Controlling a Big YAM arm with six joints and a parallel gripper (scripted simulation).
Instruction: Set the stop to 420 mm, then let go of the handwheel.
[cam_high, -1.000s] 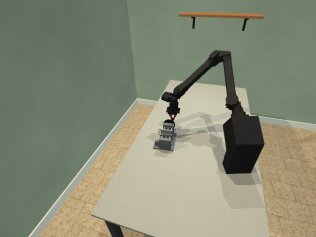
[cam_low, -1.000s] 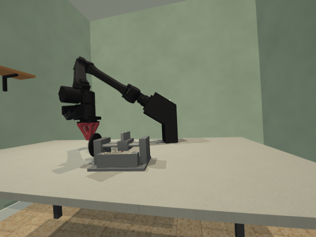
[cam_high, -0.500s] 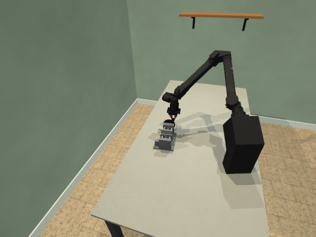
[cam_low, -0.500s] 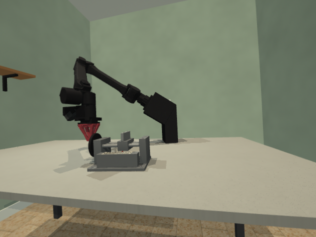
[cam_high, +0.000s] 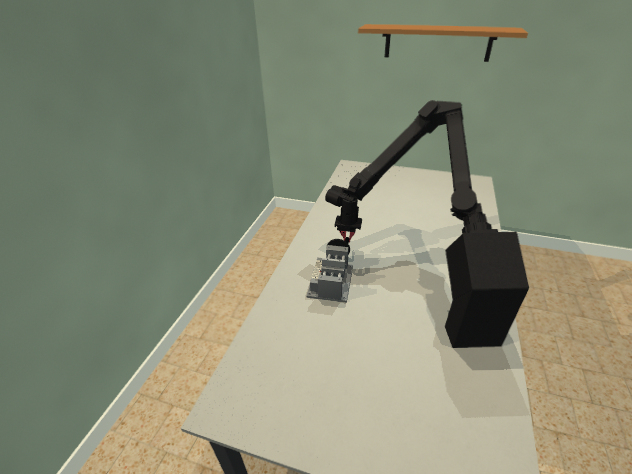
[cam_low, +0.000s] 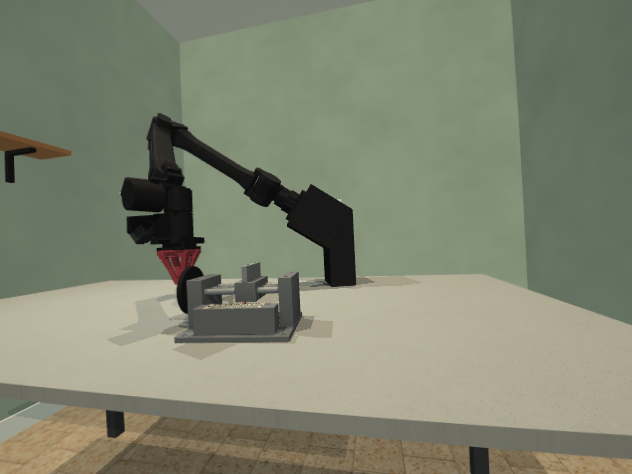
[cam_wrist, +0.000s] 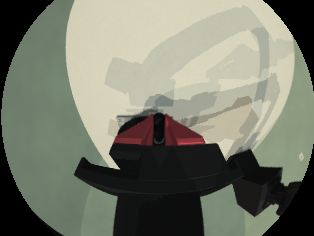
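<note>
Right now the sliding stop block is 7 cm ahead of my hand and 16 cm to the left of it.
</note>
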